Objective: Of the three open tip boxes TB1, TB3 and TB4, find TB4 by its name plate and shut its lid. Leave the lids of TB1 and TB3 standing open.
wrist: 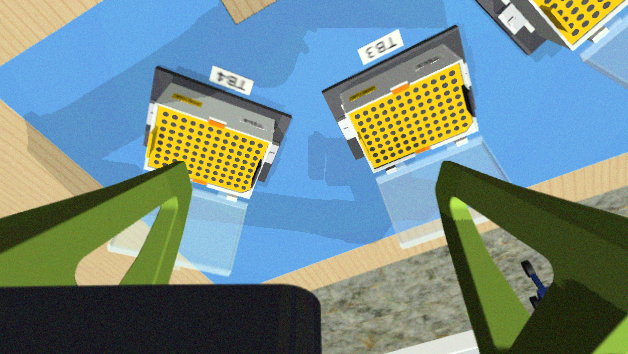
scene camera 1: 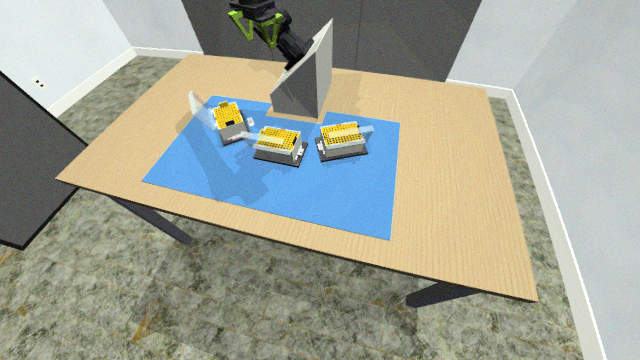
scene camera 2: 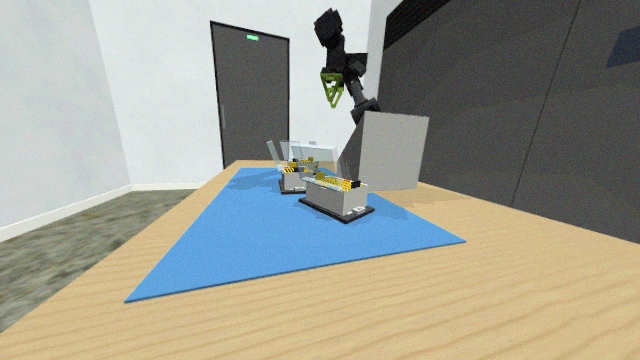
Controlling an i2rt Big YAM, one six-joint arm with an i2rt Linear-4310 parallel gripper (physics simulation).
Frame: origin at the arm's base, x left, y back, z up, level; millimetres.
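Seen in the pictures: gripper, fingertip midpoint: (wrist: 313, 175) (scene camera 1: 261, 44) (scene camera 2: 331, 105); arm's base, origin of the base link: (scene camera 1: 300, 56) (scene camera 2: 378, 141).
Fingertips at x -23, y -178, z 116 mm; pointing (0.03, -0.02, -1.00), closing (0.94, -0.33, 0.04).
Offsets run from my fingertips to a thing's top centre. "*": to the spot under its first point. Level surfaces: height alone.
TB4 {dx -144, dy -85, dz -202 mm} (scene camera 1: 227, 116) (wrist: 210, 150), named by its plate {* dx -99, dy -35, dz -275 mm} (wrist: 231, 80), is the left box in scene camera 1. Its clear lid {* dx -204, dy -129, dz -176 mm} (scene camera 1: 200, 109) (wrist: 215, 235) stands open on the side away from the plate. TB3 {dx +76, dy -124, dz -202 mm} (scene camera 1: 286, 138) (scene camera 2: 294, 181) (wrist: 415, 112) is the middle box, with its lid (wrist: 440, 190) open. The right box {* dx +279, dy -93, dz -211 mm} (scene camera 1: 343, 147) (scene camera 2: 327, 197) (wrist: 590, 15), TB1 by elimination, has its lid {* dx +250, dy -112, dz -202 mm} (wrist: 610, 55) open; its plate is not readable. My gripper (scene camera 1: 261, 43) (scene camera 2: 333, 102) (wrist: 313, 175) is open and empty, high above the boxes. In the wrist view its left finger covers part of TB4 and its lid.
A tall grey wedge-shaped block (scene camera 1: 300, 87) (scene camera 2: 392, 150) stands behind the boxes, beside the arm's base. The boxes stand on a blue mat {dz -277 mm} (scene camera 1: 325, 205) (scene camera 2: 250, 245) on the wooden table {dz -280 mm} (scene camera 1: 450, 200) (scene camera 2: 425, 300). A small blue object (wrist: 539, 290) shows beyond the table's front edge.
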